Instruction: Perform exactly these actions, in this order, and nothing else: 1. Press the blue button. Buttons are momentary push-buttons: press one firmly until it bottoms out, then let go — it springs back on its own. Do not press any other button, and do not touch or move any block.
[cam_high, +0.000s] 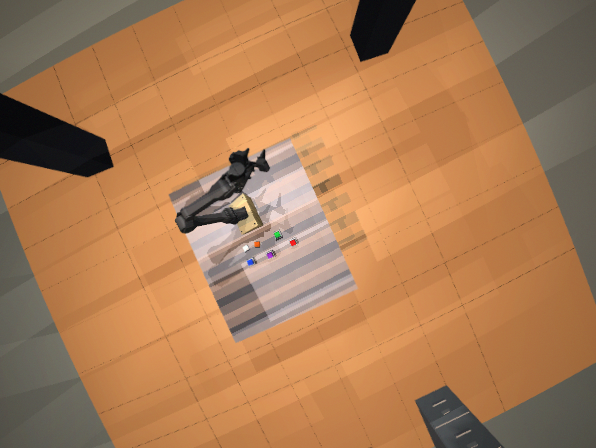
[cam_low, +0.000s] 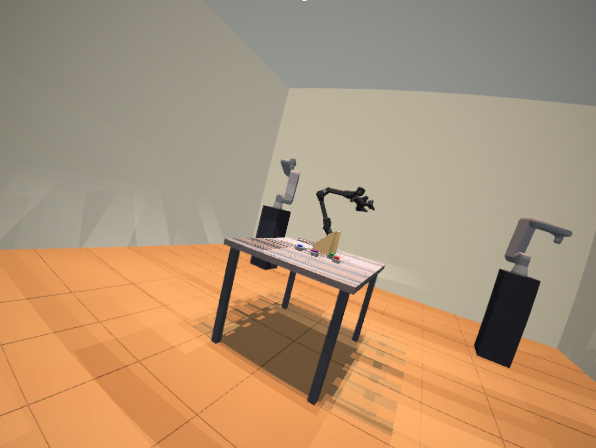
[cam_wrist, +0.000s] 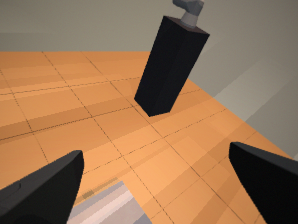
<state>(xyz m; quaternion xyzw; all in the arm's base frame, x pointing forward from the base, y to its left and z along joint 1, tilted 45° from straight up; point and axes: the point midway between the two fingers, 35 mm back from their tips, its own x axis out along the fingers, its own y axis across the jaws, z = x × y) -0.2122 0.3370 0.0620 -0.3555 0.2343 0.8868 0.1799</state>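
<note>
Now: gripper tip 51 cm short of the blue button, 40 cm above it and 31 cm to the left of it. Round my gripper tip: green button: 40 cm below, 40 cm ahead, 9 cm to the right; then orange block: 42 cm below, 42 cm ahead, 24 cm to the right; then red button: 49 cm ahead, 40 cm below, 1 cm to the right.
</note>
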